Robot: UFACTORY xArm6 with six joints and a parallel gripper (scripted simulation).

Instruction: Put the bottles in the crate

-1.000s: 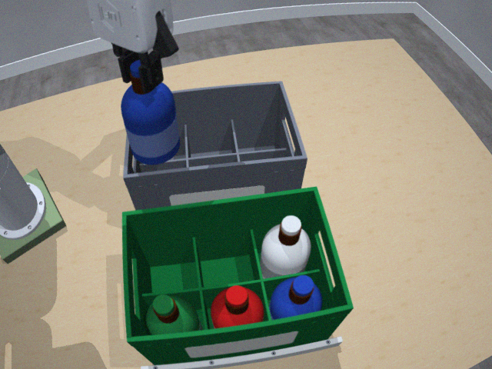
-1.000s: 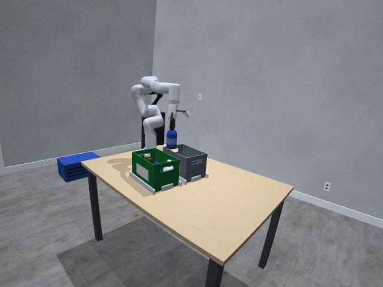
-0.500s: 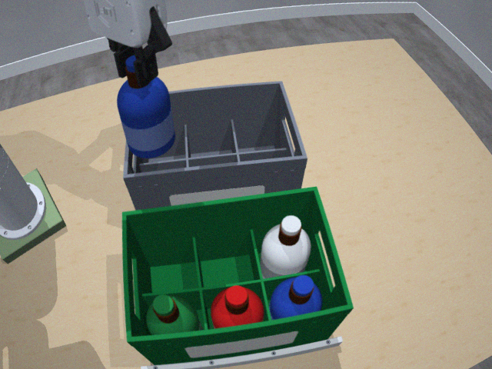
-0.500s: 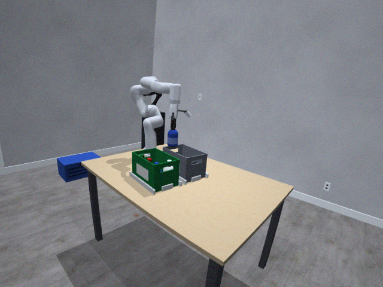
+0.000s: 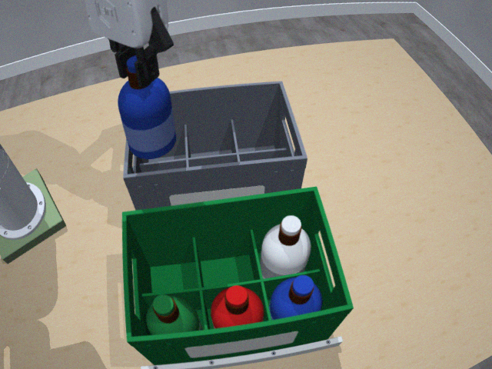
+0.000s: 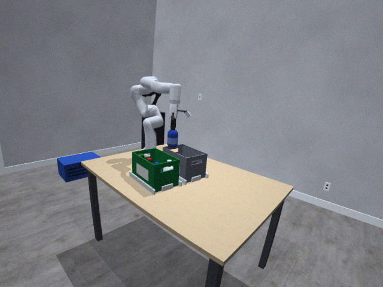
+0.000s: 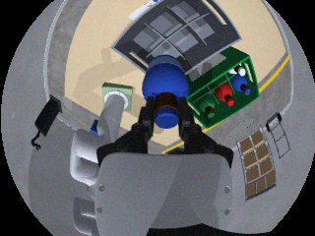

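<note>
Right now my hand is 9 cm short of the grey crate, 3 cm to the right of it and 25 cm above it. The rest, counted from my hand: green crate 5 cm ahead, 21 cm to the right, 25 cm below; then white-label bottle 15 cm ahead, 18 cm to the right, 25 cm below; then green bottle 4 cm behind, 24 cm to the right, 25 cm below.
</note>
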